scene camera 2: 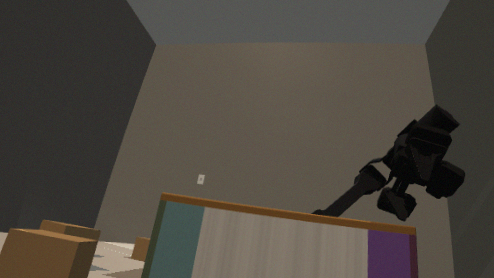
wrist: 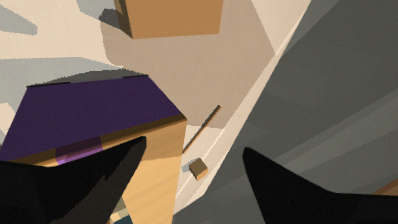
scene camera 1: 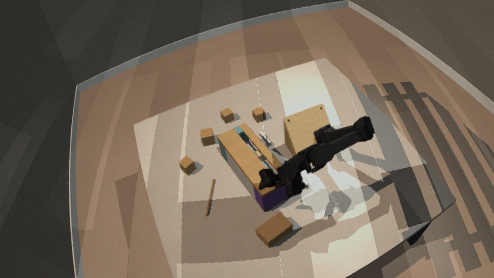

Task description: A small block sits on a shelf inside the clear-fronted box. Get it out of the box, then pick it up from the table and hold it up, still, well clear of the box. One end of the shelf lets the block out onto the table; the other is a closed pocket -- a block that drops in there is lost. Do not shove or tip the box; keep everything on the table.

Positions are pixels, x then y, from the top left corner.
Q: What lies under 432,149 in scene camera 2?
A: My gripper.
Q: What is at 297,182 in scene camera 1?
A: My gripper.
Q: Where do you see a long box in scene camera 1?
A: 236,149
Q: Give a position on a long box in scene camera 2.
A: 186,230
